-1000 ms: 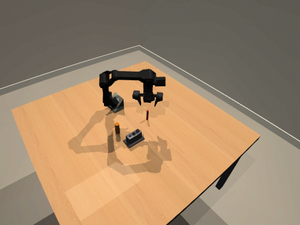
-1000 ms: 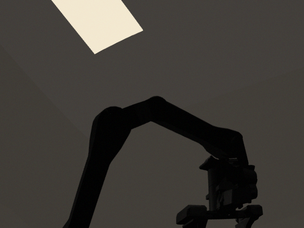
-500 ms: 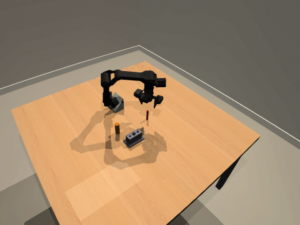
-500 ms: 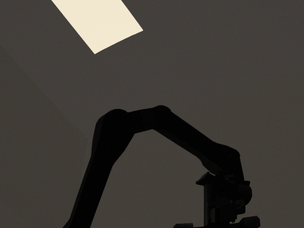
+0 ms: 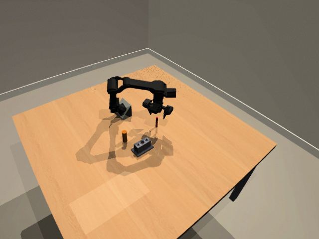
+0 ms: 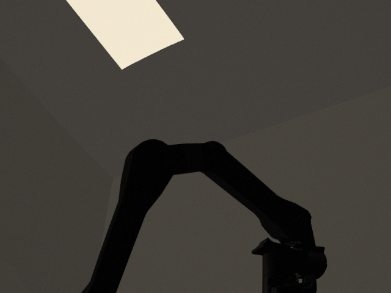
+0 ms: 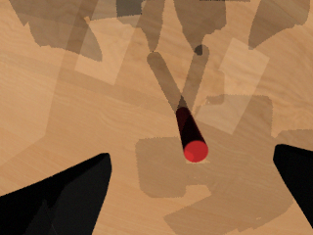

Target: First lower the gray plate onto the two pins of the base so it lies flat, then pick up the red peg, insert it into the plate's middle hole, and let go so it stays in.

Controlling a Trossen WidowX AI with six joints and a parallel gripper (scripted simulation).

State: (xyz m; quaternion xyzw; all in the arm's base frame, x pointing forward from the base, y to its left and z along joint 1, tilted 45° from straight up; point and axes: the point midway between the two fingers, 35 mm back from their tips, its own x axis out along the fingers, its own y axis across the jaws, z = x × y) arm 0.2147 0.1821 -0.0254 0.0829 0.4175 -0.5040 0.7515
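My gripper tip is 5 cm above the red peg. Round my gripper tip: orange cylinder (24 cm to the right, 5 cm below, 1 cm ahead); gray plate (17 cm to the right, 12 cm ahead, 4 cm below); dark base (17 cm to the right, 12 cm ahead, 8 cm below).
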